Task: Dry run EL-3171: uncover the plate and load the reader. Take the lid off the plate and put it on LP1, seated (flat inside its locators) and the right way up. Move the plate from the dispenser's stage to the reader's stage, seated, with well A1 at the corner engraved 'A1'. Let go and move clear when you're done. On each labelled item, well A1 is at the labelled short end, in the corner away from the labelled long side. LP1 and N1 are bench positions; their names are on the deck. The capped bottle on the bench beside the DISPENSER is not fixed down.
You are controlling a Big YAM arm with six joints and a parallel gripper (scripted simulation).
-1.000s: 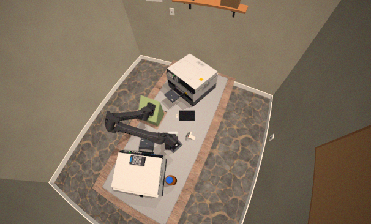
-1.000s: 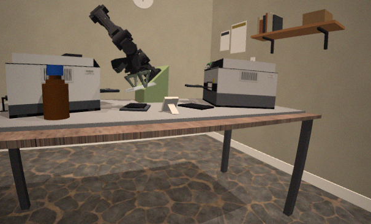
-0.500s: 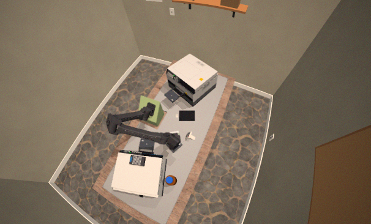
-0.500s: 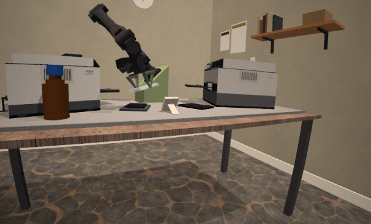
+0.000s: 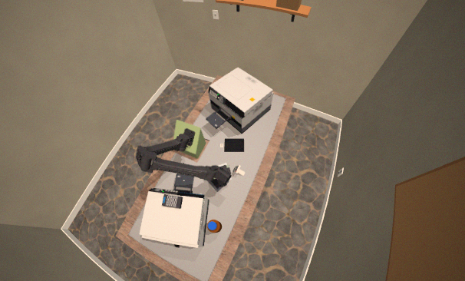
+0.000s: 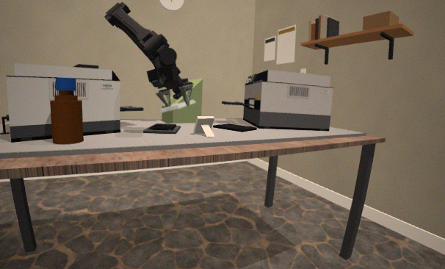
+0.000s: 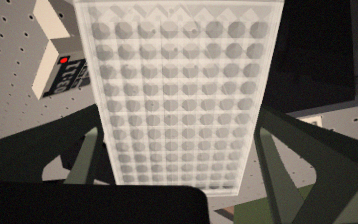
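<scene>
The dark lid lies 5 cm behind my hand, 4 cm to the right of it and 9 cm below it. Round my hand: lidded white well plate right at my hand; black pad 5 cm behind, 28 cm to the left, 10 cm below; grey pad 5 cm behind, 5 cm to the right, 10 cm below.
</scene>
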